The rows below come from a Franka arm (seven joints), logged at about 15 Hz.
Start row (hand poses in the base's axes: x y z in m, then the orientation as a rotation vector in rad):
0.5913 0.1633 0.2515 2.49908 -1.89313 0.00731
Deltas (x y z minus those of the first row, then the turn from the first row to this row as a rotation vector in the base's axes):
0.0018 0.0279 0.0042 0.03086 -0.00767 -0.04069
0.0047 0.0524 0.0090 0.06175 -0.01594 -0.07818
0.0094 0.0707 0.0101 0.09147 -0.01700 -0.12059
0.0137 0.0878 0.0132 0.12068 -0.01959 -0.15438
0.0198 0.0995 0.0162 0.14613 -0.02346 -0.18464
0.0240 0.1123 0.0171 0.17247 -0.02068 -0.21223
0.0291 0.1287 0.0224 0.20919 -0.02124 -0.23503
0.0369 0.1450 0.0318 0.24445 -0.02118 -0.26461
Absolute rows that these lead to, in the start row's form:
0.5931 0.1912 0.2557 -2.44720 1.93349 0.01246
0.5960 0.2157 0.2605 -2.38757 1.96026 0.03116
0.6007 0.2340 0.2616 -2.32676 1.99450 0.05733
0.6050 0.2511 0.2647 -2.27374 2.01689 0.08070
0.6111 0.2628 0.2677 -2.22584 2.03568 0.09878
0.6153 0.2756 0.2686 -2.18269 2.05257 0.12543
0.6204 0.2920 0.2739 -2.13657 2.05622 0.15659
0.6282 0.3083 0.2833 -2.08449 2.06723 0.18665

